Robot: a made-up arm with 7 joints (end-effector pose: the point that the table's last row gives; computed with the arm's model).
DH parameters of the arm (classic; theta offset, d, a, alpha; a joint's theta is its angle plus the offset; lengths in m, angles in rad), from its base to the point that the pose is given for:
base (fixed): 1.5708 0.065 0 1.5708
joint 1: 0 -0.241 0.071 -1.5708
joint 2: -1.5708 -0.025 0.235 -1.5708
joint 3: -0.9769 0 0.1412 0
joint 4: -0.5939 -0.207 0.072 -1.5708
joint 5: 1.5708 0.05 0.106 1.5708
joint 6: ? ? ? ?
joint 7: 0 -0.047 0.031 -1.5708
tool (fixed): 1.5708 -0.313 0 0
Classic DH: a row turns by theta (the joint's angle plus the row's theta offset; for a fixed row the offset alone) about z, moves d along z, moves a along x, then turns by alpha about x.
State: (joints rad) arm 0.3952 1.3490 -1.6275 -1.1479 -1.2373 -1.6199 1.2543
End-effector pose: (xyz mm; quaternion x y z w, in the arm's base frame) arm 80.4 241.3 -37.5 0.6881 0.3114 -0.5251 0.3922
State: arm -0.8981 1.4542 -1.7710 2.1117 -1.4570 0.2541 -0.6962
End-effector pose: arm 178.8 -22.3 -82.9 -0.6499 0.2638 0.6296 0.3341
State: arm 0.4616 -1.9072 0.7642 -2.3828 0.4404 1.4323 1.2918
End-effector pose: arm -615.3 -263.8 218.6 -0.9357 -0.0477 -0.0647 0.3434
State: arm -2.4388 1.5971 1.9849 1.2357 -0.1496 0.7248 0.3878
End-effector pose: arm 96.3 -211.8 -141.8 -0.0175 -0.4636 0.7765 0.4263
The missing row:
joint 6: 0 0.031 -0.113 1.5708
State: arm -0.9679 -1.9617 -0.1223 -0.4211 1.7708 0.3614 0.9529
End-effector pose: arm -465.3 -163.2 409.6 -0.3894 -0.7540 -0.2871 0.4444
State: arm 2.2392 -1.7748 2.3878 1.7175 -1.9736 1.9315 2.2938
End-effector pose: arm -236.6 120.2 2.6 -0.3699 0.2251 0.8491 0.3026
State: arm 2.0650 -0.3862 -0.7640 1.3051 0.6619 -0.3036 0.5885
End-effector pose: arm -184.7 195.0 -65.3 0.7966 0.4362 0.1383 0.3951
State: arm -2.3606 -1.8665 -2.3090 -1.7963 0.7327 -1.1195 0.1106
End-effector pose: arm -309.2 -185.5 -99.8 0.4172 -0.1054 -0.8370 0.3380
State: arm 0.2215 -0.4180 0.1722 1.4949 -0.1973 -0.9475 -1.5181
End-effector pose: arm 14.4 -81.6 -308.4 0.2662 0.3323 -0.7102 0.5606
